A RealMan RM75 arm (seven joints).
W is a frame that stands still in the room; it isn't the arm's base.
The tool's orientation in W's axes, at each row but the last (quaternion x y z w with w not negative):
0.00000 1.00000 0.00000 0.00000
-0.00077 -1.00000 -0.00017 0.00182
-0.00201 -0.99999 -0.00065 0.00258
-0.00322 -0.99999 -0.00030 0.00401
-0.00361 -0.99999 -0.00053 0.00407
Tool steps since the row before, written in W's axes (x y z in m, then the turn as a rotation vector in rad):
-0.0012 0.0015 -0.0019 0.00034 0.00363 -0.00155
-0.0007 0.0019 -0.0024 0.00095 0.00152 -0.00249
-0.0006 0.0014 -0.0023 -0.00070 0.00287 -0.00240
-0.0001 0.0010 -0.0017 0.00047 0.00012 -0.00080
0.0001 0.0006 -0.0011 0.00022 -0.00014 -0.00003
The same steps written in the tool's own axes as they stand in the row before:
0.0012 0.0015 0.0019 -0.00034 0.00363 0.00155
0.0007 0.0019 0.0024 -0.00096 0.00152 0.00249
0.0006 0.0014 0.0023 0.00070 0.00286 0.00241
0.0001 0.0010 0.0017 -0.00048 0.00012 0.00080
-0.0001 0.0006 0.0011 -0.00022 -0.00014 0.00003

